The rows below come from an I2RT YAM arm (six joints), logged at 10 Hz.
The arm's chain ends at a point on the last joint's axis. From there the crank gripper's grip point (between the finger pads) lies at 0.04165 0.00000 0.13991 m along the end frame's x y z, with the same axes.
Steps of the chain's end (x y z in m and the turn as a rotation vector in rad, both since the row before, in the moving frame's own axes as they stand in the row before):
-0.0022 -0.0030 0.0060 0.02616 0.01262 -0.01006
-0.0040 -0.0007 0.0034 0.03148 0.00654 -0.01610
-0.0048 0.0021 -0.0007 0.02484 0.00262 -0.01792
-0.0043 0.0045 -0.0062 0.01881 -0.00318 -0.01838
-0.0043 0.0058 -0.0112 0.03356 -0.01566 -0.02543
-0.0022 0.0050 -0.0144 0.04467 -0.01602 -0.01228
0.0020 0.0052 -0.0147 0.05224 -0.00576 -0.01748
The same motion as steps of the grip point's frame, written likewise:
-0.0005 -0.0071 0.0054 0.02616 0.01262 -0.01006
-0.0031 -0.0058 0.0030 0.03148 0.00654 -0.01610
-0.0045 -0.0021 -0.0009 0.02484 0.00262 -0.01792
-0.0048 0.0011 -0.0061 0.01881 -0.00318 -0.01838
-0.0066 0.0001 -0.0107 0.03356 -0.01566 -0.02543
-0.0045 -0.0018 -0.0139 0.04467 -0.01602 -0.01228
0.0011 -0.0028 -0.0147 0.05224 -0.00576 -0.01748

